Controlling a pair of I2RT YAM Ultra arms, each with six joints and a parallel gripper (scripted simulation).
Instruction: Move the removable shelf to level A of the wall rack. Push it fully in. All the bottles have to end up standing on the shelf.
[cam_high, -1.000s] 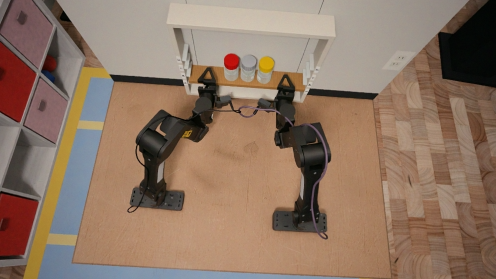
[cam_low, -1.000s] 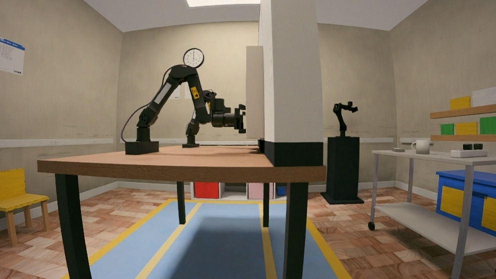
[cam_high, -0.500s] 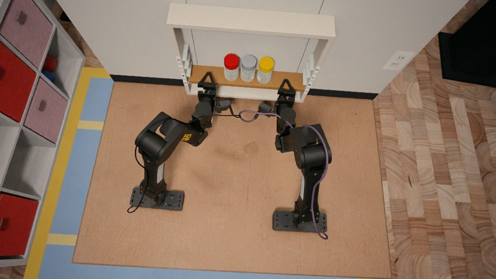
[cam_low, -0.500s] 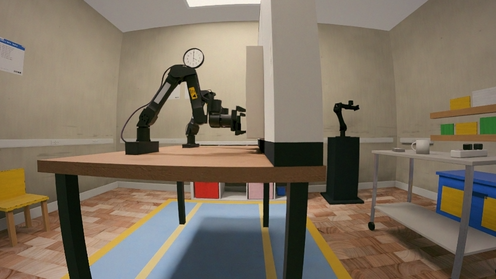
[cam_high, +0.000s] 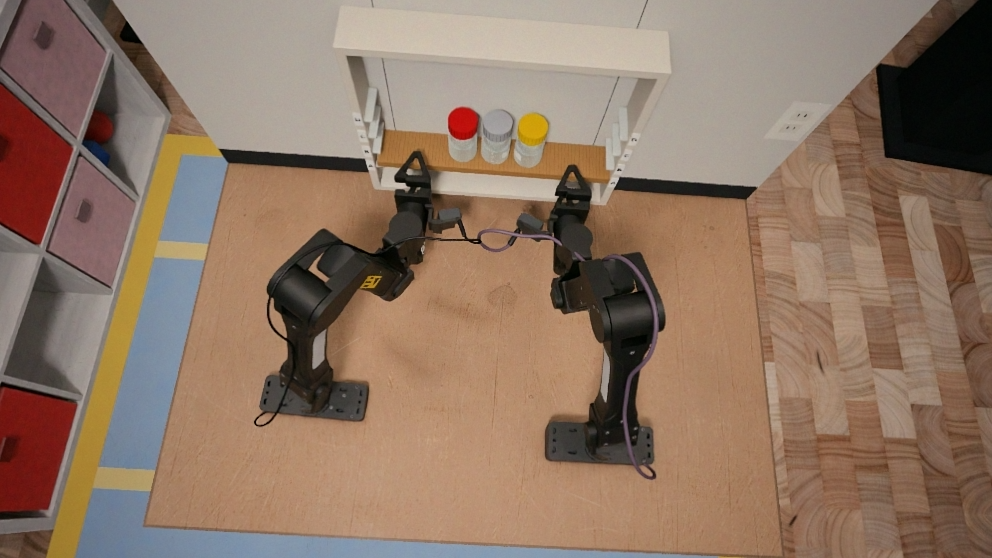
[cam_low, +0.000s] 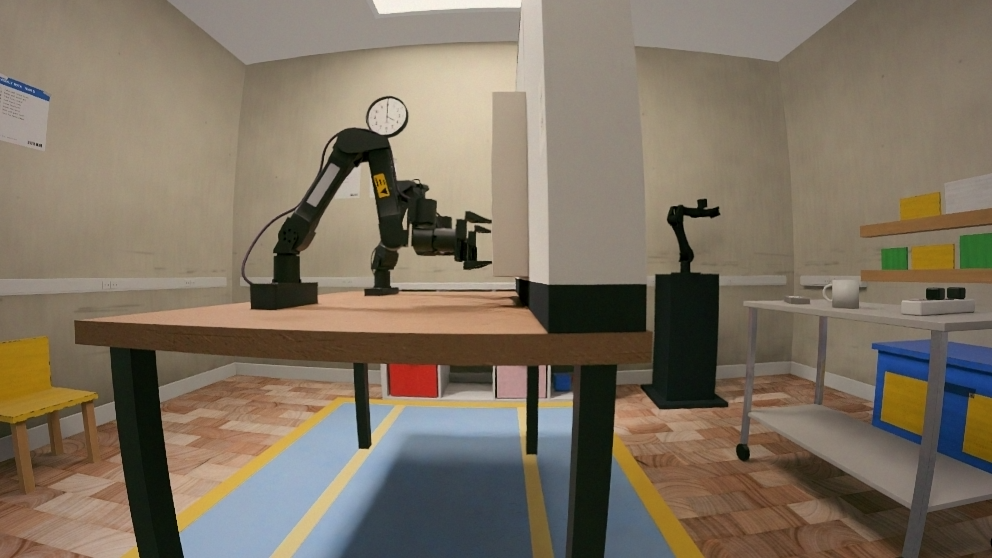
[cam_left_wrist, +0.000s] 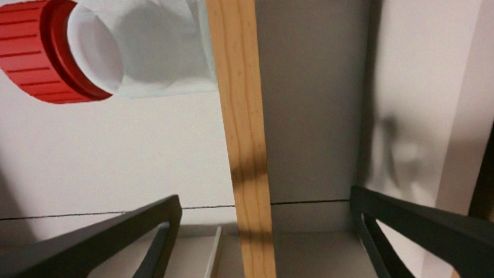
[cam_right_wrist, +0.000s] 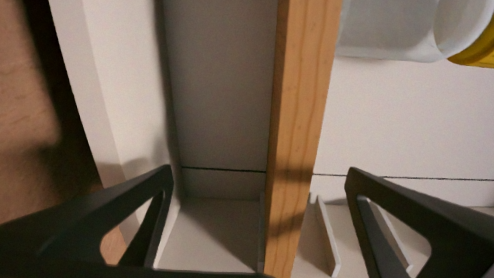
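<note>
My left gripper is now 50 mm short of the red-capped bottle, 80 mm to the left of it and 60 mm below it. From my left hand the other things lie so: shelf board: 50 mm ahead, 150 mm to the right; wall rack: 50 mm ahead, 140 mm to the right, 120 mm above; grey-capped bottle: 50 mm ahead, 150 mm to the right, 60 mm above.
My right gripper is now 90 mm to the right of the yellow-capped bottle, 70 mm below it and 30 mm short of it. The rest, counted from my right hand: shelf board 150 mm to the left, 20 mm ahead, 20 mm above; then wall rack 160 mm to the left, 130 mm above, 20 mm ahead; then grey-capped bottle 150 mm to the left, 70 mm above, 20 mm ahead.
</note>
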